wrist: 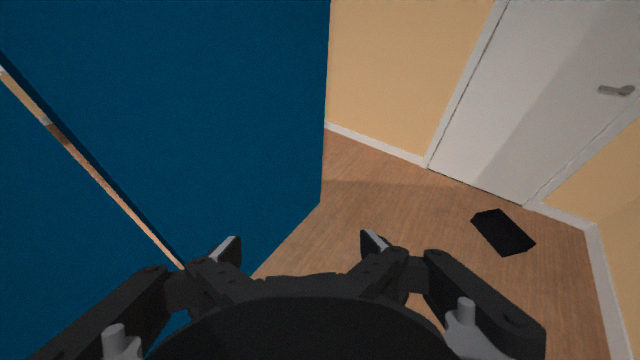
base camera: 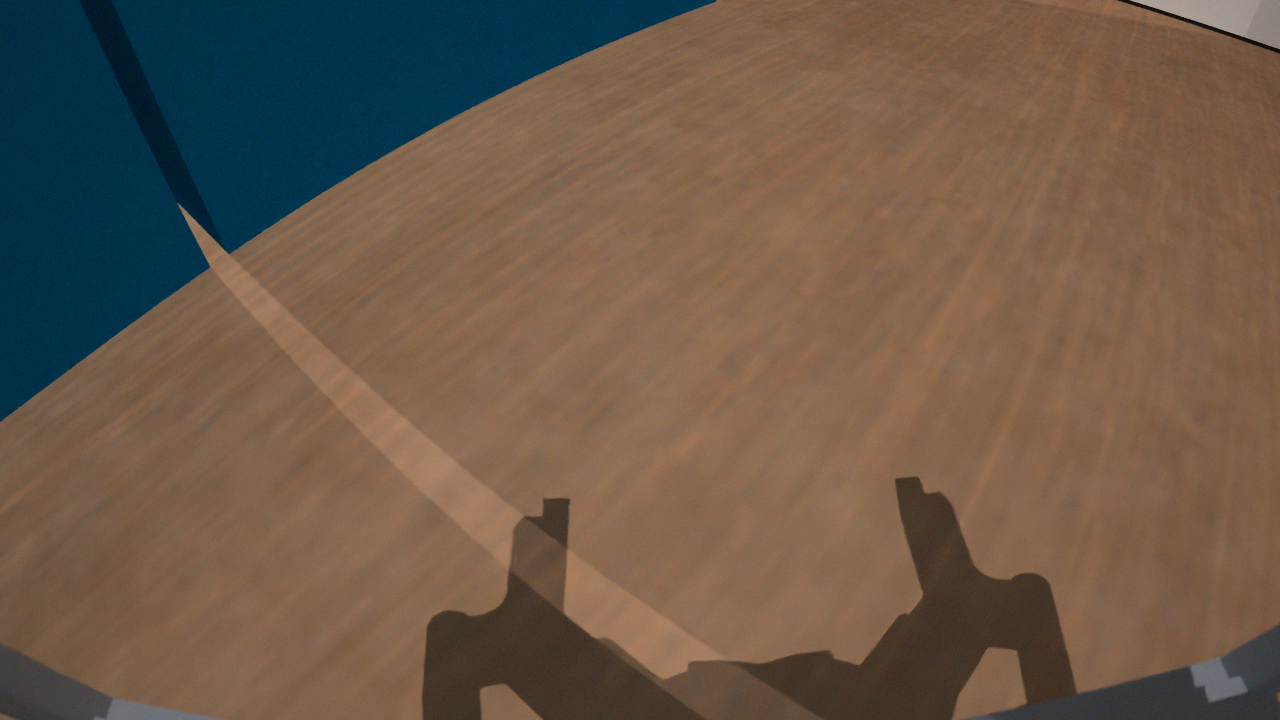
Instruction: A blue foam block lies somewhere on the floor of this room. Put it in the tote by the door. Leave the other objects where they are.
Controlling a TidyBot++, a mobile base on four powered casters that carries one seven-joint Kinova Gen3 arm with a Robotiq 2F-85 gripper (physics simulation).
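Places are measured from the arm's base along level axes (x ahead, y left, z up), in centimetres.
Pixels of known places: gripper, fingertip midpoint: (wrist: 302,245).
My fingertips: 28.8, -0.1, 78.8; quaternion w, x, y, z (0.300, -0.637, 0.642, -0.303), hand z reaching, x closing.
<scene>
Behind a point stands the place of what it marks, as x, y, z.
My gripper (wrist: 302,245) @(28.8, -0.1, 78.8) is open and empty in the wrist view, raised above the floor, with a blue partition behind its left finger. Its open-fingered shadow falls on the floor at the bottom of the base view. A black, low rectangular thing (wrist: 502,232) @(96.0, -143.8, -39.4) lies on the floor by the door at the right of the wrist view, well beyond the right finger. It may be the tote; its inside cannot be made out. The blue foam block does not show in either view.
A large blue partition (base camera: 358,71) @(78.9, 30.7, -28.3) (wrist: 175,100) @(78.2, 31.3, 67.6) stands on the left. The white door (wrist: 530,90) @(145.8, -144.7, 43.0) with a grey handle is at the upper right of the wrist view, between tan walls (wrist: 400,65) @(201.7, -81.6, 40.4). A thin bright strip (base camera: 393,429) crosses the wooden floor (base camera: 805,313) @(47.9, -11.7, -39.7) (wrist: 380,210) @(121.2, -60.5, -39.7).
</scene>
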